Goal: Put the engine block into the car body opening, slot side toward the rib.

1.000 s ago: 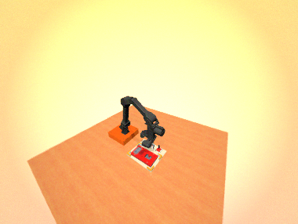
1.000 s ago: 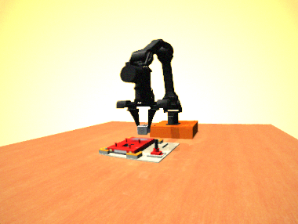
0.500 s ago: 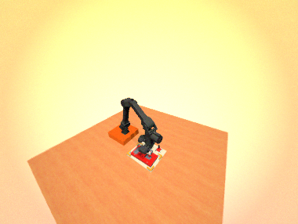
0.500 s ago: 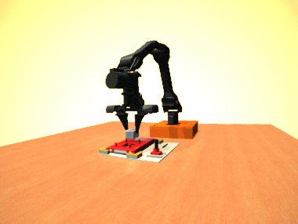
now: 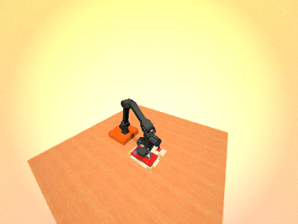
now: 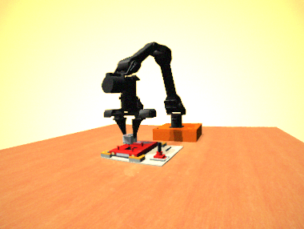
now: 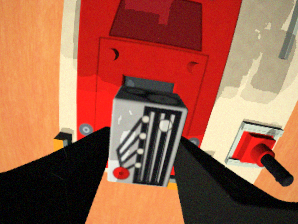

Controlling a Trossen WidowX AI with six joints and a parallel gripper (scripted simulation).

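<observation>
Right now the engine block is 1 cm below my gripper tip.
</observation>
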